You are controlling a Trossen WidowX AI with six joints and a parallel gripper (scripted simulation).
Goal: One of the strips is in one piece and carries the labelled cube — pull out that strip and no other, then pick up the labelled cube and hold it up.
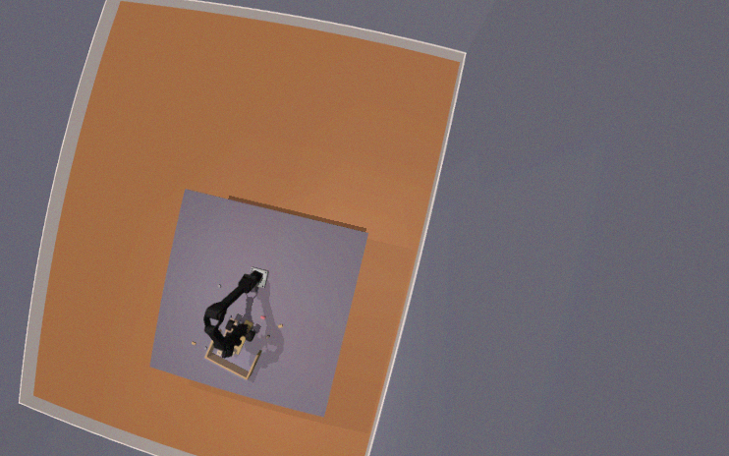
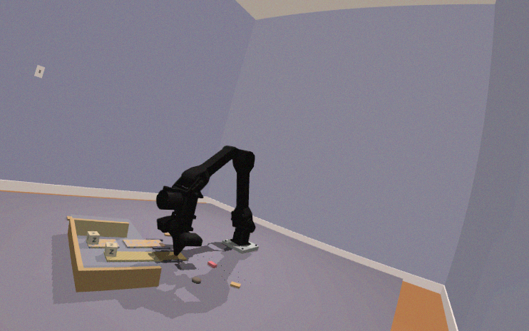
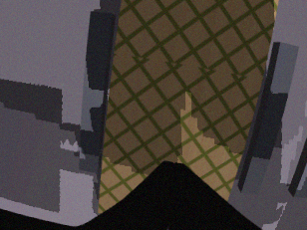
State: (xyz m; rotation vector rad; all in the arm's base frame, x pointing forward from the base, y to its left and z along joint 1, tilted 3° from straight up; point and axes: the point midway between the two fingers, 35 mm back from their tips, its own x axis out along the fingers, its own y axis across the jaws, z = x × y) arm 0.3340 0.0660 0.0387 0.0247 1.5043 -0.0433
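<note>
Right now my gripper tip is 10 cm short of the lattice strip. Round my gripper tip: brown lump (16 cm to the left, 1 cm ahead); pink piece (9 cm behind, 8 cm to the left).
</note>
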